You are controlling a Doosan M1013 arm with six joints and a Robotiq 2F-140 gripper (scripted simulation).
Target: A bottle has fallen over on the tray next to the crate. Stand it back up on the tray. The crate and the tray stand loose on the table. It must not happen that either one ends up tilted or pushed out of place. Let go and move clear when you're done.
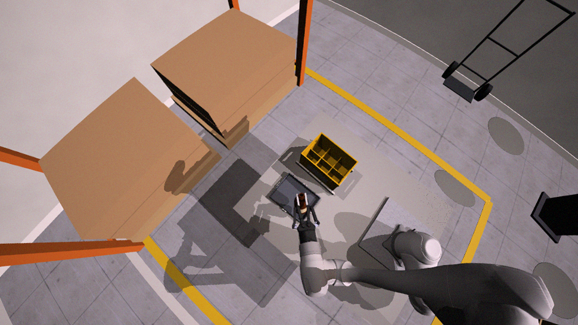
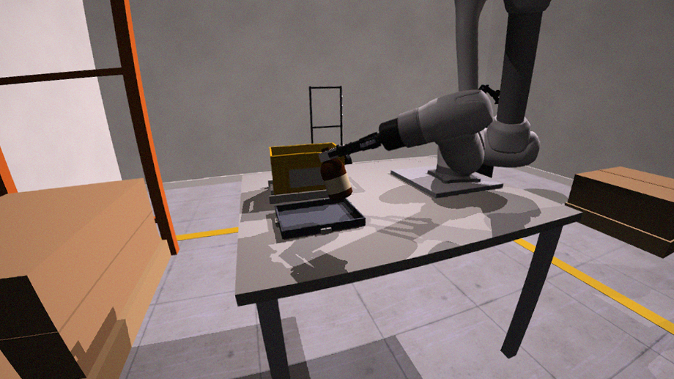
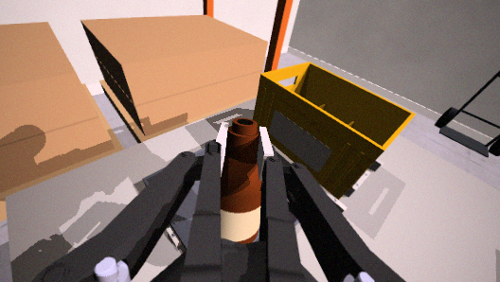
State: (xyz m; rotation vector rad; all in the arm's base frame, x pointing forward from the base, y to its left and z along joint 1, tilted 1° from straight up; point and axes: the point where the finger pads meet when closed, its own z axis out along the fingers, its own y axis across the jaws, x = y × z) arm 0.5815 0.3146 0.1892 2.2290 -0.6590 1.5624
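Now: hand 60 mm above the brown bottle. Also, from my hand: dark grey tray (200 mm below, 50 mm ahead, 10 mm to the right); then yellow crate (280 mm to the right, 130 mm below, 80 mm ahead).
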